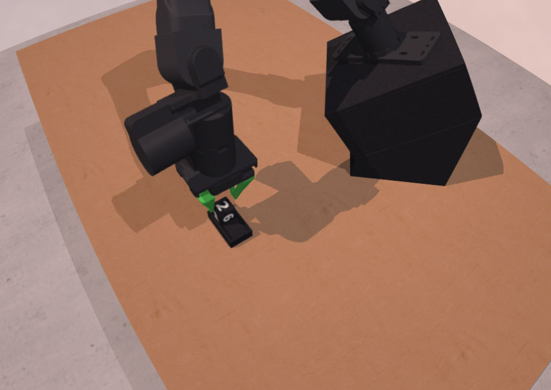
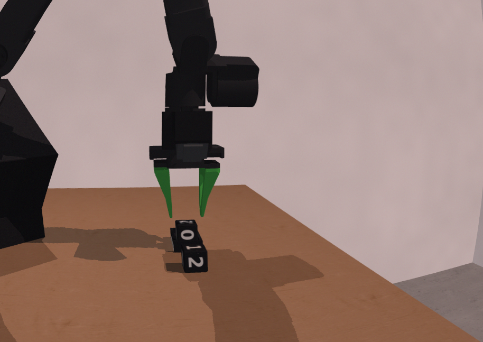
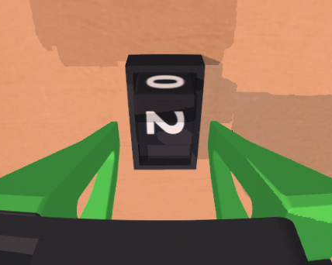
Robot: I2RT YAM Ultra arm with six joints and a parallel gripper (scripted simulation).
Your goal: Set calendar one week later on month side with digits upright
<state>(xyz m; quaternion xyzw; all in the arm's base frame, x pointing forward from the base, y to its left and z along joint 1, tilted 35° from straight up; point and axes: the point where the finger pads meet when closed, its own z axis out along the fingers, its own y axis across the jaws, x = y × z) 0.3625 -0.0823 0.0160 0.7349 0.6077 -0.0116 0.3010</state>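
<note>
Now: the black tray 50 mm below my hand and 20 mm to the left of it.
</note>
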